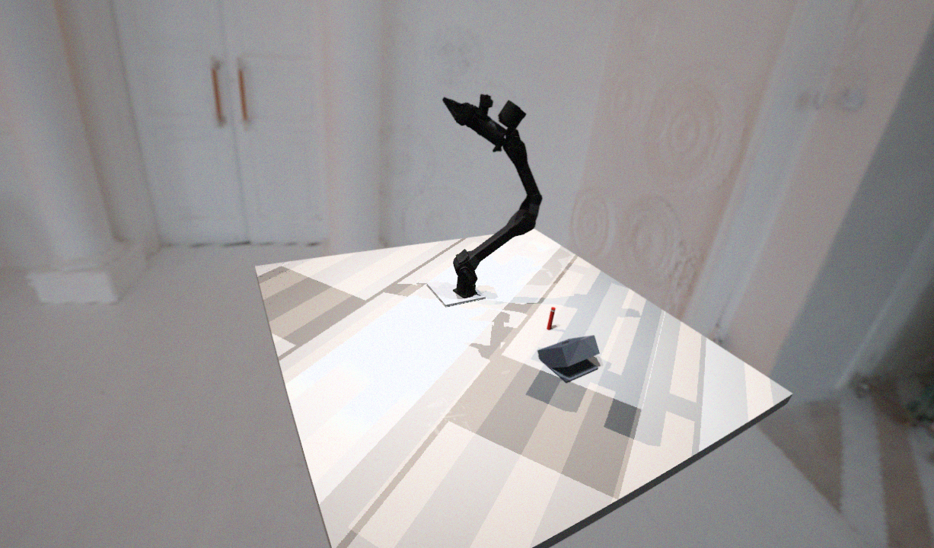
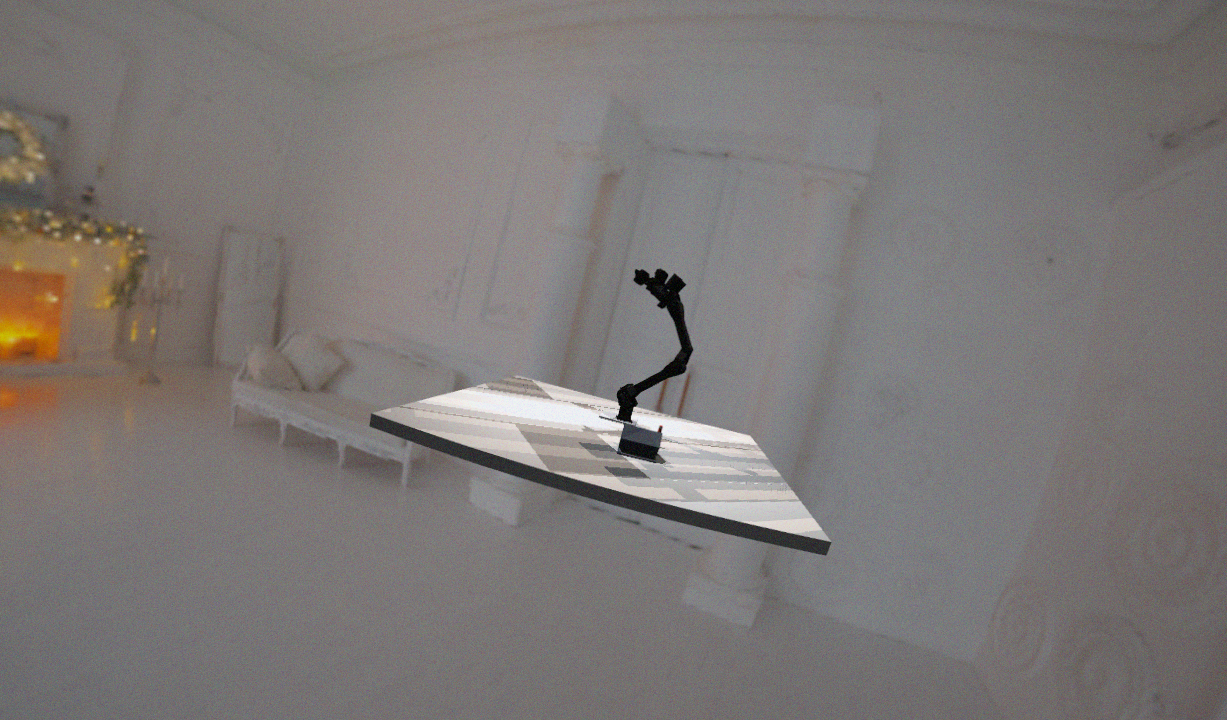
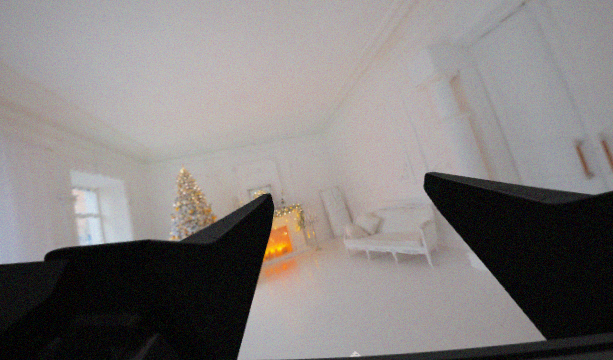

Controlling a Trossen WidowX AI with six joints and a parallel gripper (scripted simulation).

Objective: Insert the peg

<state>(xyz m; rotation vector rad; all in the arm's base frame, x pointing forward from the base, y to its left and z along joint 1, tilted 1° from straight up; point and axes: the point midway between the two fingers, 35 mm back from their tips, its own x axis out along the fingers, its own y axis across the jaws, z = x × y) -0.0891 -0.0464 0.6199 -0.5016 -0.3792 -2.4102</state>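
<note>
Now: gripper tip 590 mm above the red round peg, 420 mm short of it and 160 mm to the right of it. Round my gripper tip: grey sloped panel (610 mm below, 560 mm ahead, 60 mm to the left).
</note>
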